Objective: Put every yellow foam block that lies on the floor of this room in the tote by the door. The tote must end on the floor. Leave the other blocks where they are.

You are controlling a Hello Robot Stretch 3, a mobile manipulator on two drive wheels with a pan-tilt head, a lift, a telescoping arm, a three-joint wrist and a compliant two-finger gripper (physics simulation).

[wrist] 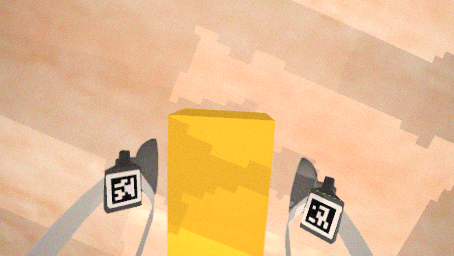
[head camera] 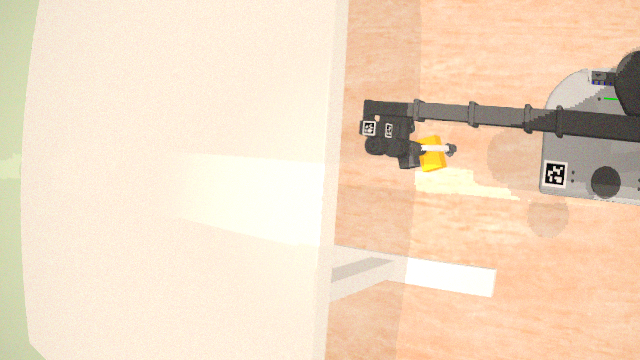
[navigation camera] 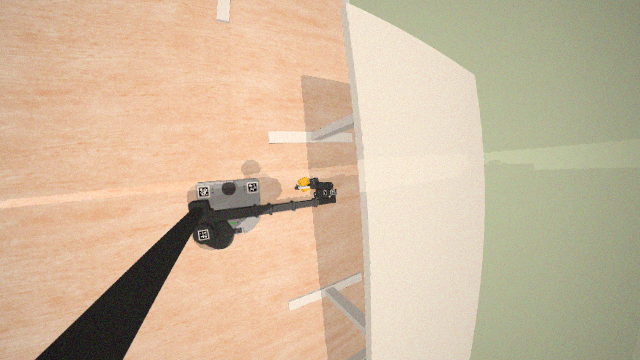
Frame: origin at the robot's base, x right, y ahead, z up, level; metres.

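Seen in the pictures: gripper, fingertip midpoint: [head camera: 434, 153] [navigation camera: 302, 184]; robot's base at its link origin: [head camera: 604, 180] [navigation camera: 228, 187].
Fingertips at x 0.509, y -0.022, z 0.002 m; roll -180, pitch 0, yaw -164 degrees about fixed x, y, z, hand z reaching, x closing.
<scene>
Offsets run from my fingertips to a thing's middle. "spot": to the spot under its first point. Level surfaces: height alone.
A yellow foam block {dx +0.002, dy +0.002, dz +0.021 m} [head camera: 433, 164] [navigation camera: 303, 181] [wrist: 220, 210] lies on the wooden floor beside the long pale table top, outside the table's shadow in the head view. My gripper [head camera: 449, 150] [navigation camera: 299, 187] [wrist: 226, 167] is open. In the wrist view one fingertip is left of the block and the other right of it, with a gap on each side. In the head view the near finger crosses over the block and hides part of it; the other finger is hidden. The tote and the door do not show in these views.
The pale table top {dz +0.949 m} [head camera: 175, 290] [navigation camera: 420, 225] overhangs the floor beside my wrist. White table feet {spot: dx -0.101, dy +0.337, dz +0.024 m} [head camera: 450, 276] [navigation camera: 287, 137] stick out on the floor, with another foot {spot: dx -0.092, dy -0.901, dz +0.024 m} [navigation camera: 302, 301] on the opposite side of my arm. My base [head camera: 575, 150] [navigation camera: 235, 196] stands at the arm's other end.
</scene>
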